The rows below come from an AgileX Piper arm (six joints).
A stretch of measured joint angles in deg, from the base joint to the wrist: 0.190, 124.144, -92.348, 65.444, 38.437, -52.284; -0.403, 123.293, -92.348, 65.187, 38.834, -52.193; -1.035, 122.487, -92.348, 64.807, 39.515, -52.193; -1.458, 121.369, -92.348, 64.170, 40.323, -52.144; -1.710, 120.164, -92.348, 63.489, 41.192, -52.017; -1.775, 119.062, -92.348, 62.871, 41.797, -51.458; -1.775, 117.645, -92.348, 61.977, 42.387, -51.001; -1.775, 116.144, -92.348, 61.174, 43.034, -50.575; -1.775, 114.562, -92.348, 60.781, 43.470, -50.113; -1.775, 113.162, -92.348, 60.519, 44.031, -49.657; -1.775, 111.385, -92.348, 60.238, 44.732, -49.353; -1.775, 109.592, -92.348, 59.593, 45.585, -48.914; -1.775, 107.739, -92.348, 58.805, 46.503, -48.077; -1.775, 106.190, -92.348, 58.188, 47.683, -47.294; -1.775, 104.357, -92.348, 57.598, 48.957, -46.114
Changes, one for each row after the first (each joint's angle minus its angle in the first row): -0.593, -0.851, 0.000, -0.257, 0.397, 0.091; -1.225, -1.657, 0.000, -0.637, 1.078, 0.091; -1.648, -2.775, 0.000, -1.274, 1.886, 0.140; -1.900, -3.980, 0.000, -1.955, 2.755, 0.267; -1.965, -5.082, 0.000, -2.573, 3.360, 0.826; -1.965, -6.499, 0.000, -3.467, 3.950, 1.283; -1.965, -8.000, 0.000, -4.270, 4.597, 1.709; -1.965, -9.582, 0.000, -4.663, 5.033, 2.171; -1.965, -10.982, 0.000, -4.925, 5.594, 2.627; -1.965, -12.759, 0.000, -5.206, 6.295, 2.931; -1.965, -14.552, 0.000, -5.851, 7.148, 3.370; -1.965, -16.405, 0.000, -6.639, 8.066, 4.207; -1.965, -17.954, 0.000, -7.256, 9.246, 4.990; -1.965, -19.787, 0.000, -7.846, 10.520, 6.170
